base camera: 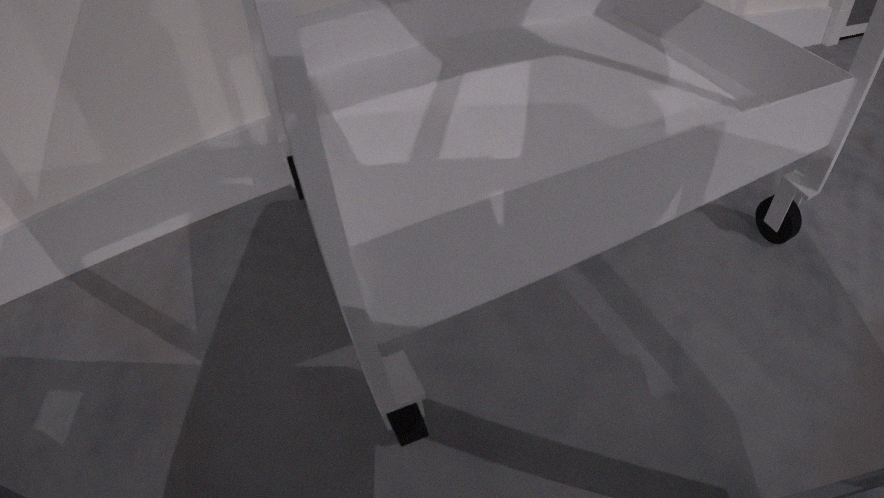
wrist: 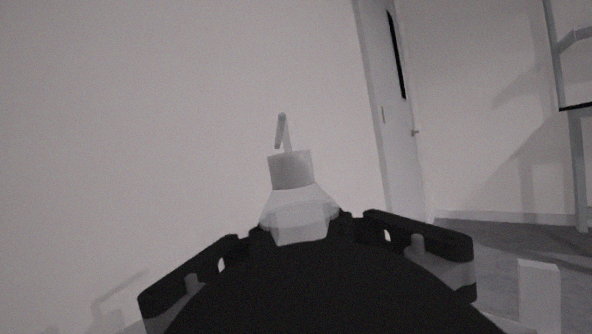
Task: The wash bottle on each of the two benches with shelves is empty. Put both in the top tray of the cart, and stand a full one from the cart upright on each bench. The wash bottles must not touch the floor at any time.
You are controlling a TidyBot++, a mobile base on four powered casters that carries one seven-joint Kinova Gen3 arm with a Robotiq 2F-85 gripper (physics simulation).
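Frame: origin at the arm's base, x ahead, y left, z up, level; centimetres.
Where they show: gripper, fingertip midpoint: (wrist: pixel 300 218).
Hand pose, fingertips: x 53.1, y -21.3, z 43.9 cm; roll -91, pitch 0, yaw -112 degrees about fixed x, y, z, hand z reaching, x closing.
Each offset is from my fingertips to the top centre of the thing. "pt": to the spot under its first point.
A pale, see-through wash bottle @(dz +9.0, dx -1.9, dy +1.0 cm) (wrist: pixel 299 220) with a grey cap and a bent spout shows in the middle of the wrist view. My gripper (wrist: pixel 300 218) is shut on it, one dark finger on each side; the lower part of the bottle is hidden behind the gripper body. Whether it is full or empty I cannot tell. The cart (base camera: pixel 532 247) stands close in front in the base camera view; its lower tray, legs and wheels show there, and its top tray does not show.
A wall (base camera: pixel 142 92) (wrist: pixel 150 100) runs at the left. A door (wrist: pixel 395 150) stands right of centre in the wrist view. A frame with an upright post (wrist: pixel 577 175) is at the far right, with a pale block (wrist: pixel 539 295) below it. A black cart wheel @(pt dz -80.1, dx -10.8, dy -11.5 cm) (base camera: pixel 778 220) rests on the floor.
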